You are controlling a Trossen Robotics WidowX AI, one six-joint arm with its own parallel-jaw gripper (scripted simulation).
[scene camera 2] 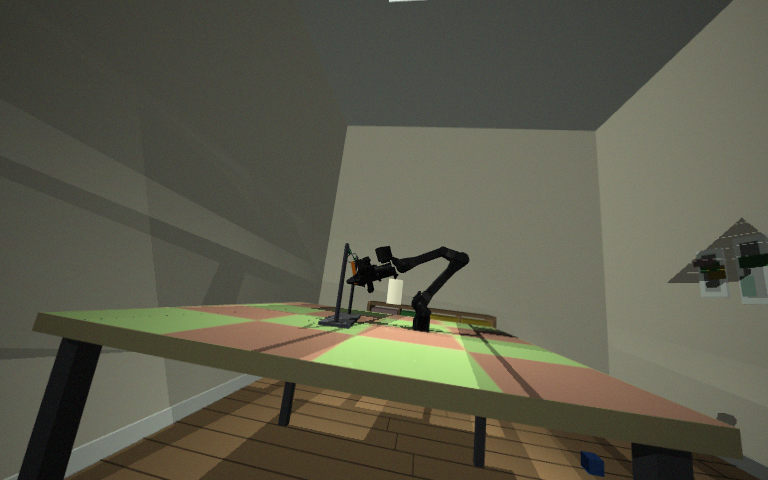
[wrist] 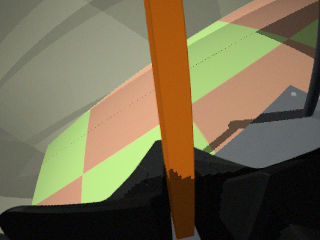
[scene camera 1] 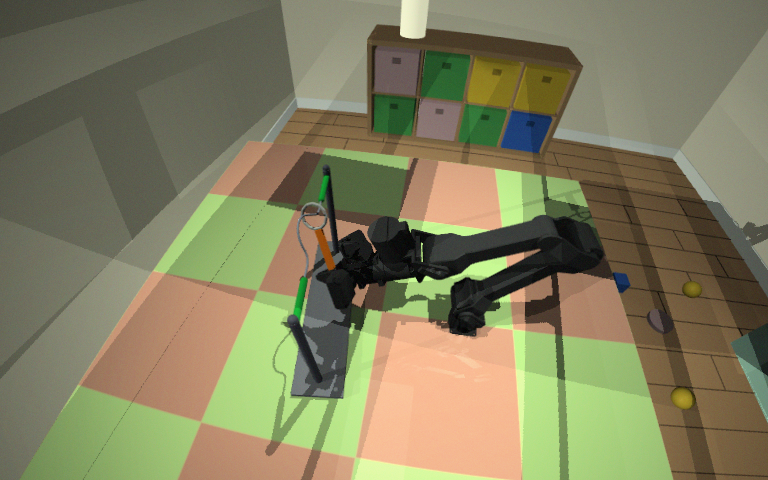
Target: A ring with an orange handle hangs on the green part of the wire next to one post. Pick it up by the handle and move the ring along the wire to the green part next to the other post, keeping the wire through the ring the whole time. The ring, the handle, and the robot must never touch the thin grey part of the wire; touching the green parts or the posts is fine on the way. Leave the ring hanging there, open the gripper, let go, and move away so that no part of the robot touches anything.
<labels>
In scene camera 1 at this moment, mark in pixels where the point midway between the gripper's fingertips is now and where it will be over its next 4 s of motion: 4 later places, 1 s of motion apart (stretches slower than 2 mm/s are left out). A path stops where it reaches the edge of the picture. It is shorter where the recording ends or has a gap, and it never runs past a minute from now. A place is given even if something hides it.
My gripper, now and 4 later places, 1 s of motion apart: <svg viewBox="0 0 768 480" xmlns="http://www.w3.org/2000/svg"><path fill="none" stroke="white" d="M317 276L308 284L320 272L319 247L319 245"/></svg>
</labels>
